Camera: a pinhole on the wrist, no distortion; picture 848 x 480 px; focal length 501.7 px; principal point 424.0 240.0 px. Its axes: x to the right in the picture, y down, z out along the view. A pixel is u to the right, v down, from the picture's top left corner.
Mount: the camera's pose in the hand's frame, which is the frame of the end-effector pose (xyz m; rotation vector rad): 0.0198 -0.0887 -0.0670 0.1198 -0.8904 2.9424
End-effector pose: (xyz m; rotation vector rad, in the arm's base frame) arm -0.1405 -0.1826 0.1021 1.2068 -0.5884 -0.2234
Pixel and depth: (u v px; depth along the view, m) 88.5 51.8 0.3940
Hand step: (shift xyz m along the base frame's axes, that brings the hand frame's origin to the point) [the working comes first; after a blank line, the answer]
In the camera's frame: -0.2635 -0.1478 0.3940

0.1203 -0.4732 -0.0103
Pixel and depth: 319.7 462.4 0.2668
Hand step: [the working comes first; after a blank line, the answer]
In the camera's frame: -0.0555 0.1183 0.2668

0.0693 -0.2254 -0.2677
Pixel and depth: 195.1 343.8 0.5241
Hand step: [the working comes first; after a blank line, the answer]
In the camera's frame: -0.2391 0.1084 0.5241

0.1454 -0.5314 -0.2917
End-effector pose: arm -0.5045 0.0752 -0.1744 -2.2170 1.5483 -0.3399
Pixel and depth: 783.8 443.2 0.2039
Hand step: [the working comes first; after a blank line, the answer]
In the camera's frame: 0.1462 0.0826 0.2039

0.2080 0.2056 0.0651
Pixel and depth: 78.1 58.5 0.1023
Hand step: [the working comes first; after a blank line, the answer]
In the camera's frame: -0.0705 -0.0370 0.1023

0.1463 -0.0514 0.0231
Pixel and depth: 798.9 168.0 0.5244
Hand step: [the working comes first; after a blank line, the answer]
In the camera's frame: 0.3919 -0.0753 0.5244

0.3232 0.4886 -0.2425
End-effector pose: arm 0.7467 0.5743 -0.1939 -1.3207 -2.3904 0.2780
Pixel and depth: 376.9 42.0 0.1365
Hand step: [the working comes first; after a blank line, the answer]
In the camera's frame: -0.0128 -0.0539 0.1365

-0.1456 -0.0254 -0.0138
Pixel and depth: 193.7 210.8 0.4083
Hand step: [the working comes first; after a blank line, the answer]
In the camera's frame: -0.1874 -0.0238 0.4083

-0.4576 0.0371 -0.0775
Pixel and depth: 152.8 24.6 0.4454
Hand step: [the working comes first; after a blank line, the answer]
In the camera's frame: -0.2408 -0.1912 0.4454

-0.4522 0.1598 -0.2086
